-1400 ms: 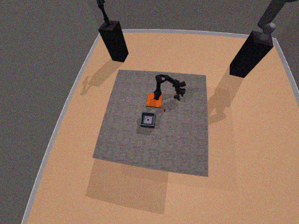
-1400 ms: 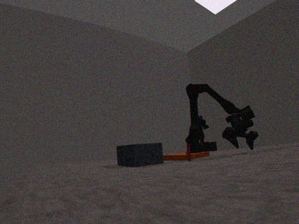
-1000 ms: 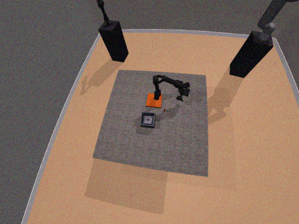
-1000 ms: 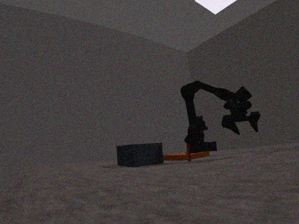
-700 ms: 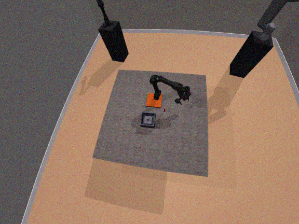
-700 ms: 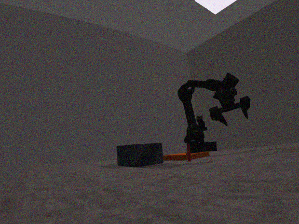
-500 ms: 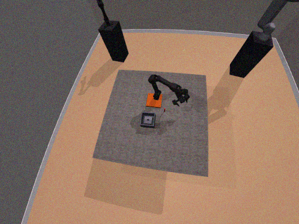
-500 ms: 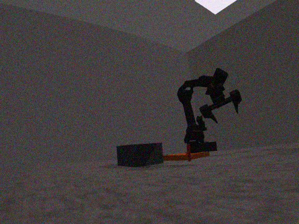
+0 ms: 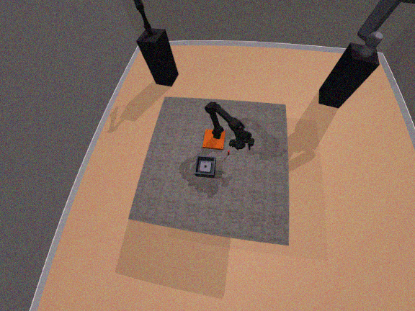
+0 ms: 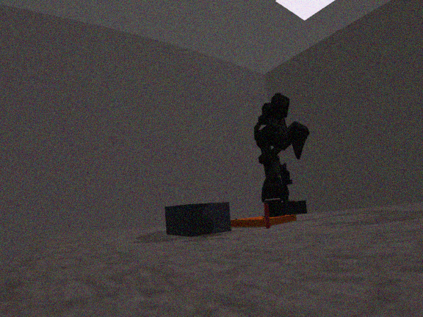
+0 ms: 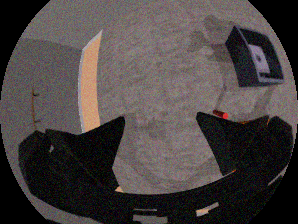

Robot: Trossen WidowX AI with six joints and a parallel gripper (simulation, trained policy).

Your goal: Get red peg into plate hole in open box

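Right now my gripper tip is 120 mm to the left of the red peg and 130 mm above it. Also, from my gripper tip: light plate: 180 mm ahead, 270 mm to the right, 130 mm below; then dark box: 180 mm ahead, 270 mm to the right, 150 mm below.
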